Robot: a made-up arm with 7 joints.
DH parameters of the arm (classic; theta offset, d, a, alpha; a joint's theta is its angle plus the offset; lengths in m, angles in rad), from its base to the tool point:
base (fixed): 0 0 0 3.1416
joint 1: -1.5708 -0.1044 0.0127 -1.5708
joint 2: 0 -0.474 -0.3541 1.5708
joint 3: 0 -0.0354 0.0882 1.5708
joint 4: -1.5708 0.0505 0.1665 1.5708
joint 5: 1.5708 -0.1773 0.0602 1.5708
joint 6: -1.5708 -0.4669 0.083 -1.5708
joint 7: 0 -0.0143 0.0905 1.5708
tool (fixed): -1.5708 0.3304 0 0
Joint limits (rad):
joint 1: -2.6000..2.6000
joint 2: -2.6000..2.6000
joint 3: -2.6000..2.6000
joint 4: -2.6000..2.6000
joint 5: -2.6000..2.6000
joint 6: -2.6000..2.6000
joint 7: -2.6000..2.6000
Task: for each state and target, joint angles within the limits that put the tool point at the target. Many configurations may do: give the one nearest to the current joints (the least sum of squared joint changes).
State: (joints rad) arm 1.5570 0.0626 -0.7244 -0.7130 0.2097 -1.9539 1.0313
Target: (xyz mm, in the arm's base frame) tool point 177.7 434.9 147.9
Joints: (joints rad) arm 1.6958 0.0997 -0.8969 -0.8001 0.2158 -1.6539 1.0705
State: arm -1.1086 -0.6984 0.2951 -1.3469 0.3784 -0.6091 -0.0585
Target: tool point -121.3 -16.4 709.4
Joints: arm -0.8640 -0.7715 0.6412 -1.2055 0.6622 -0.7298 0.8757
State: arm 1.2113 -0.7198 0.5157 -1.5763 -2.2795 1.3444 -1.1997
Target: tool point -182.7 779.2 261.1
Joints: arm 1.2859 -0.7701 0.8847 -1.6394 -2.0169 1.2113 -1.4124
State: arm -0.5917 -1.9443 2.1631 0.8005 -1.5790 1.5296 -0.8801
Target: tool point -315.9 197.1 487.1
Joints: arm -0.7537 -2.1615 2.4615 0.6642 -1.6637 1.5229 -0.6366
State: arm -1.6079 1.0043 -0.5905 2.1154 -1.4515 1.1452 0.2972
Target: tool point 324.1 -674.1 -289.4
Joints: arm -2.1082 0.7465 -0.4349 2.1173 -1.4596 1.1534 -0.1847
